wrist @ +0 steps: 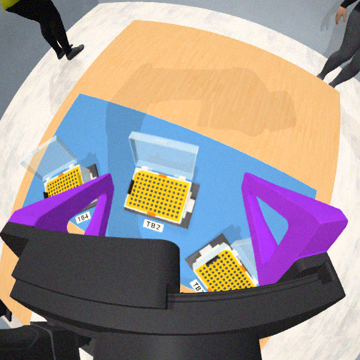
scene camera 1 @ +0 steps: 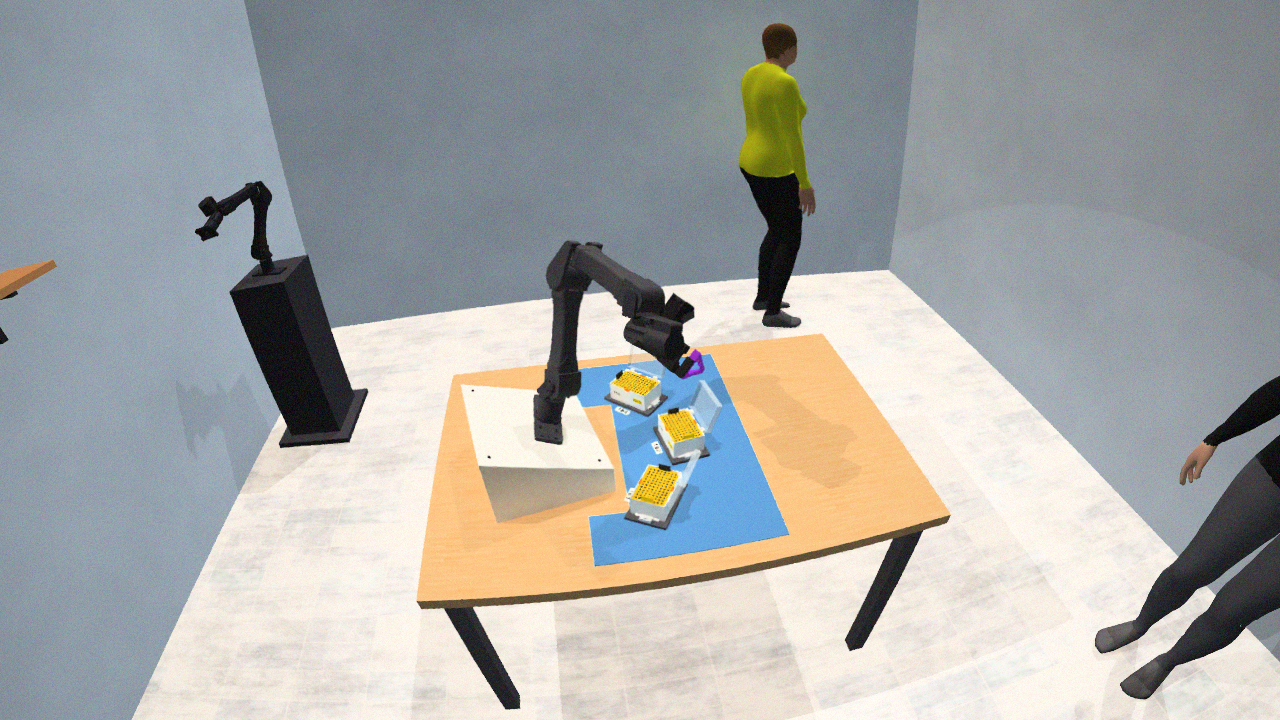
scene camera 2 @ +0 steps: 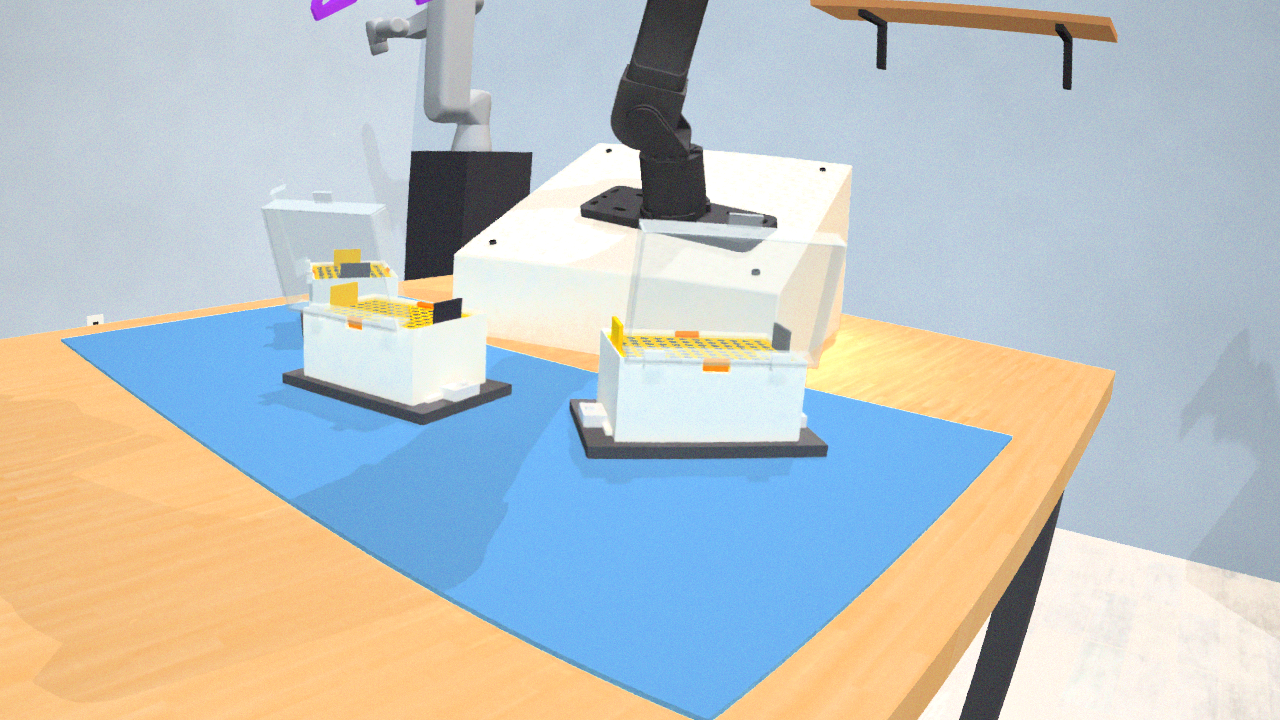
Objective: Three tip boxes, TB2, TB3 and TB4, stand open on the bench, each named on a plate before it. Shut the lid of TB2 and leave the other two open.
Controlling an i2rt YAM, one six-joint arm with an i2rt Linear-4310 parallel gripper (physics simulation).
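Places are measured from the arm's base along level axes (x back, y right, z up), in millimetres.
Pixels of known places: gripper, fingertip midpoint: (scene camera 1: 689, 360) (scene camera 2: 363, 6); arm's base, link origin: (scene camera 1: 547, 419) (scene camera 2: 676, 220).
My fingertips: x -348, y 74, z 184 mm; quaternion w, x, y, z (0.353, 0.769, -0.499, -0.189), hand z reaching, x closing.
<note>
Ahead of a thing's pixels: the offset from my fingertips to its top centre. "spot": to the spot under its first point. Level surfaces: height alone.
TB2 (scene camera 1: 682, 434) (scene camera 2: 393, 358) (wrist: 158, 195), the middle box, stands open, its clear lid {spot: dx -63, dy -73, dz -203 mm} (scene camera 1: 706, 407) (scene camera 2: 326, 255) (wrist: 163, 155) raised on the side away from the robot base. TB4 (scene camera 1: 635, 391) (scene camera 2: 702, 398) (wrist: 63, 184) and TB3 {dx +106, dy +143, dz -227 mm} (scene camera 1: 656, 491) (wrist: 226, 272) also stand open. Plates reading TB2 (wrist: 153, 225) and TB4 (wrist: 83, 217) are legible; TB3's is cut off by the gripper body. My gripper (scene camera 1: 692, 363) (wrist: 177, 180) is open and empty, high above the mat near TB2. In scene camera 2, purple finger parts show at the top edge.
The boxes stand on dark bases on a blue mat {dz -301 mm} (scene camera 1: 751, 501) (scene camera 2: 572, 519) (wrist: 92, 115). The arm's white stand (scene camera 1: 546, 488) (scene camera 2: 537, 295) is beside them on the wooden table {dz -304 mm} (scene camera 1: 859, 447). The raised clear lids of TB3 {spot: dx +36, dy +189, dz -158 mm} (scene camera 1: 690, 469) and TB4 {spot: dx +40, dy -327, dz -184 mm} (scene camera 2: 733, 277) (wrist: 50, 157) are nearby obstacles.
</note>
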